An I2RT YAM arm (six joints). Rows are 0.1 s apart.
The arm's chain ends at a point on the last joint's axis. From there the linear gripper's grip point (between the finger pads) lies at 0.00 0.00 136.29 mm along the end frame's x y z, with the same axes.
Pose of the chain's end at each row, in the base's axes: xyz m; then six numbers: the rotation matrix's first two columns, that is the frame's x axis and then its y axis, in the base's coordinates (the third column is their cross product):
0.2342 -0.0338 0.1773 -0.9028 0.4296 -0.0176 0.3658 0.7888 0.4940
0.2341 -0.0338 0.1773 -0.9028 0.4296 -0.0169 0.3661 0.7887 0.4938
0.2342 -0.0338 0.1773 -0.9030 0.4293 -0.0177 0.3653 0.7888 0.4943
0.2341 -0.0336 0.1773 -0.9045 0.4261 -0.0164 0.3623 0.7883 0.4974
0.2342 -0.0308 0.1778 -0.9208 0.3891 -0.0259 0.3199 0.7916 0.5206
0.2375 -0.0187 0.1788 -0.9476 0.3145 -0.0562 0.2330 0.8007 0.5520
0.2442 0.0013 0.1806 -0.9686 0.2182 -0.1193 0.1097 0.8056 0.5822
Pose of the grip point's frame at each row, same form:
0.2650 0.0261 0.0588 -0.9028 0.4296 -0.0176 0.3658 0.7888 0.4940
0.2648 0.0261 0.0588 -0.9028 0.4296 -0.0169 0.3661 0.7887 0.4938
0.2650 0.0262 0.0588 -0.9030 0.4293 -0.0177 0.3653 0.7888 0.4943
0.2647 0.0269 0.0591 -0.9045 0.4261 -0.0164 0.3623 0.7883 0.4974
0.2646 0.0334 0.0615 -0.9208 0.3891 -0.0259 0.3199 0.7916 0.5206
0.2673 0.0508 0.0654 -0.9476 0.3145 -0.0562 0.2330 0.8007 0.5520
0.2746 0.0764 0.0710 -0.9686 0.2182 -0.1193 0.1097 0.8056 0.5822

